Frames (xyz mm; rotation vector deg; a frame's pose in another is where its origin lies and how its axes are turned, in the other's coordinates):
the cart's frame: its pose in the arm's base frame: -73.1 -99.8 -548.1 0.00 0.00 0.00
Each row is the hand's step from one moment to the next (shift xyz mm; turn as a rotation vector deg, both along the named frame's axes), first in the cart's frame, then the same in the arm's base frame.
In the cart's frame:
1: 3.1 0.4 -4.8 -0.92 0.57 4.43
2: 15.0 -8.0 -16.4 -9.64 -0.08 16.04
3: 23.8 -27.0 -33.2 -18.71 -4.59 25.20
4: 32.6 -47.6 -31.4 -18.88 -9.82 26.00
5: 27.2 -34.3 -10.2 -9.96 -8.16 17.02
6: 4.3 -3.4 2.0 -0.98 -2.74 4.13
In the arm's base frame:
1: 3.1 0.4 -4.8 -0.92 0.57 4.43
2: 15.0 -8.0 -16.4 -9.64 -0.08 16.04
3: 23.8 -27.0 -33.2 -18.71 -4.59 25.20
4: 32.6 -47.6 -31.4 -18.88 -9.82 26.00
5: 27.2 -34.3 -10.2 -9.96 -8.16 17.02
6: 4.3 -3.4 2.0 -0.98 -2.74 4.13

